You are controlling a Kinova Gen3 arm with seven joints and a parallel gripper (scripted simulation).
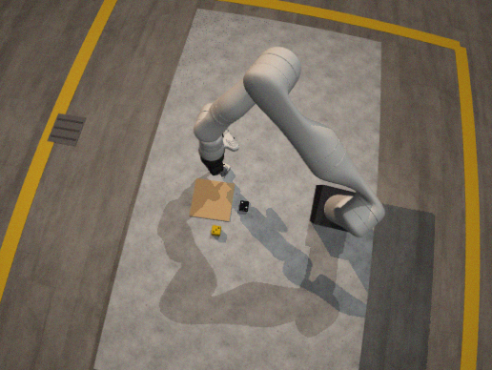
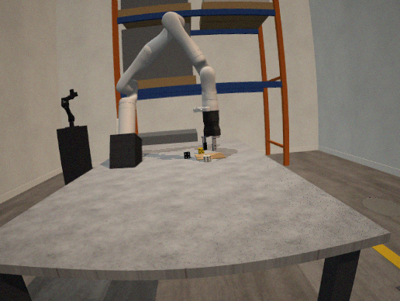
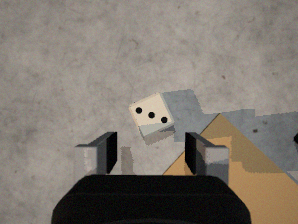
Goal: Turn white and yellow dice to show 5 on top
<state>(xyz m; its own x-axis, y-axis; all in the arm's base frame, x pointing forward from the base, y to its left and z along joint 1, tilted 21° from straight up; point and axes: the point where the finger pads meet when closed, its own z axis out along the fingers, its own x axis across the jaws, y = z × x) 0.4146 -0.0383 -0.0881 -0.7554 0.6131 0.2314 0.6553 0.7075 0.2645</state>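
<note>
The white die lies 1 cm behind my hand, 2 cm to the right of it and 5 cm below it. The rest, counted from my hand: tan mat (10 cm to the left, 6 cm below); then black die (12 cm behind, 10 cm to the left, 5 cm below); then yellow die (5 cm behind, 21 cm to the left, 5 cm below).
</note>
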